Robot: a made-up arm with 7 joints. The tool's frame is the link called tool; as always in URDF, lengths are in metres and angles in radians.
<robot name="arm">
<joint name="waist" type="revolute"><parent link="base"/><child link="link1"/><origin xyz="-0.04 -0.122 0.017" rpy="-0.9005 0.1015 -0.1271"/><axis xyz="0 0 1"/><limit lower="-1.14" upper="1.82"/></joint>
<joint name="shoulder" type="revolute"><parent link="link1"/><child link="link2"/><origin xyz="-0.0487 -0.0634 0.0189" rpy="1.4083 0 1.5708"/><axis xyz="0 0 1"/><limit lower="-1.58" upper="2.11"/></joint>
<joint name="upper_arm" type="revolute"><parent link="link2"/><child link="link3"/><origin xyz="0.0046 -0.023 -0.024" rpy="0.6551 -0.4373 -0.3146"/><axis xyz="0 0 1"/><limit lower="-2.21" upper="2.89"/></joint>
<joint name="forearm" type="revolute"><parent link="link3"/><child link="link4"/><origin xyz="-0.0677 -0.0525 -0.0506" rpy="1.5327 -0.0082 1.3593"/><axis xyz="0 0 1"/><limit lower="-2.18" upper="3.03"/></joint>
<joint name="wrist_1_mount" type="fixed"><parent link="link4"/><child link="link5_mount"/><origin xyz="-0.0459 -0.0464 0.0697"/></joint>
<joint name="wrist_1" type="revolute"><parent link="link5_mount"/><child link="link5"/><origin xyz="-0.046 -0.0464 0.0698" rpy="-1.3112 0.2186 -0.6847"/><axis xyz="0 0 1"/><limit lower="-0.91" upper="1.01"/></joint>
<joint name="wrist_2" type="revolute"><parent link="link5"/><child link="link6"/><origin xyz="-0.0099 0.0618 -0.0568" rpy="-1.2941 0.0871 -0.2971"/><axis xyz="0 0 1"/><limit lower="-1.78" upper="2.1"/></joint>
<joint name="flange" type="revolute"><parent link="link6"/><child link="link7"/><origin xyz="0.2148 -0.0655 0.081" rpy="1.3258 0.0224 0.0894"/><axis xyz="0 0 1"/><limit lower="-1.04" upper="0.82"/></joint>
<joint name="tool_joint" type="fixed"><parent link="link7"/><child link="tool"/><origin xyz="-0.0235 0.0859 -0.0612" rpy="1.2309 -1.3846 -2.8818"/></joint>
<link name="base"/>
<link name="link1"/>
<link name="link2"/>
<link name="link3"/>
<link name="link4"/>
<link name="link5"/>
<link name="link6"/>
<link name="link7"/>
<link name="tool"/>
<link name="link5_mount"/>
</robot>
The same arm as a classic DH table. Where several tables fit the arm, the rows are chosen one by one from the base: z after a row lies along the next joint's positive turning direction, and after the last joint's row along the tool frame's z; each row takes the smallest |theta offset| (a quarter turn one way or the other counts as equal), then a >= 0, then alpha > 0; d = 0 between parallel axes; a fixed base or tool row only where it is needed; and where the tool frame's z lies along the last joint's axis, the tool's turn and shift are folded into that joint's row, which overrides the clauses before.
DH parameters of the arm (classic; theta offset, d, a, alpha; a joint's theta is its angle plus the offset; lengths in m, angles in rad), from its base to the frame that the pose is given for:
base (fixed): -0.2073 0.1173 -0.014 -0.9046
waist: -1.4415 -0.1355 0.0634 -1.4083
shoulder: -0.8184 -0.0861 -0.0199 -0.7693
upper_arm: -1.1281 -0.0307 -0.0656 1.5328
forearm: -0.734 0.1181 -0.005 -1.3176
wrist_1: -0.0959 -0.2073 -0.0289 -1.2951
wrist_2: 0.1855 0.1173 0.2076 1.3258
flange: -0.0977 0.0218 -0.0298 -1.509
tool (fixed): -1.7465 0.0841 0 0
Joint limits (rad, base to tool): -1.14..1.82 -1.58..2.11 -2.21..2.89 -2.18..3.03 -0.91..1.01 -1.78..2.1 -1.04..0.82

